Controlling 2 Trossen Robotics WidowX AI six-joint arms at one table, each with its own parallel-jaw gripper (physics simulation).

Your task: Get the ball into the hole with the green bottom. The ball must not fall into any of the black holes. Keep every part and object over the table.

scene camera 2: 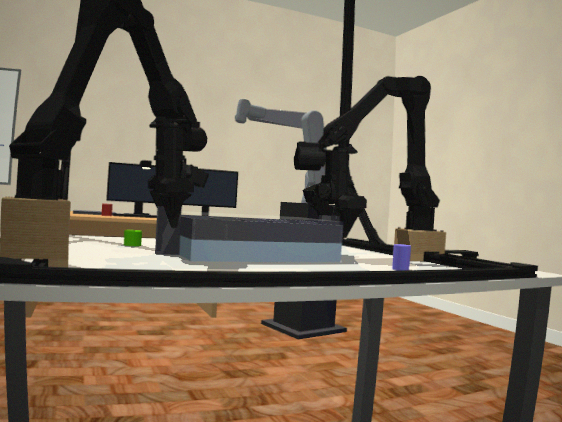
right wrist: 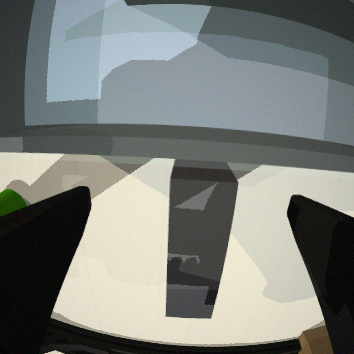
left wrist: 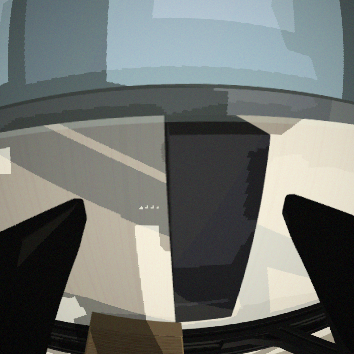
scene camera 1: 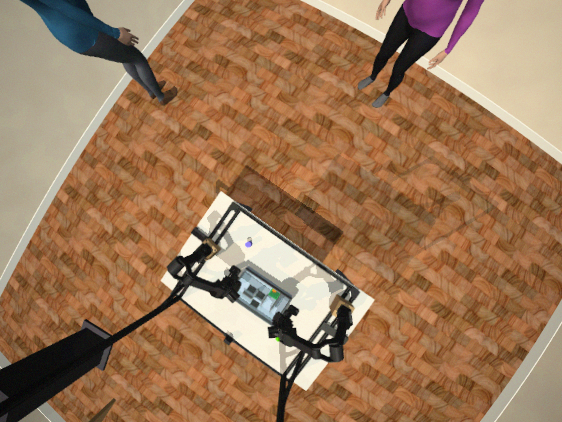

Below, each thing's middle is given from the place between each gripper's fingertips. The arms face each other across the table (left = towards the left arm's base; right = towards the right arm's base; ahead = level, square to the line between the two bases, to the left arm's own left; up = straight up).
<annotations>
I see the grey-blue maze box (scene camera 2: 200,236) 190 mm to the left of my right hand, 30 mm ahead of it and 10 mm below it.
Right now the grey-blue maze box is 21 cm to the right of my left hand and 4 cm behind it.
</annotations>
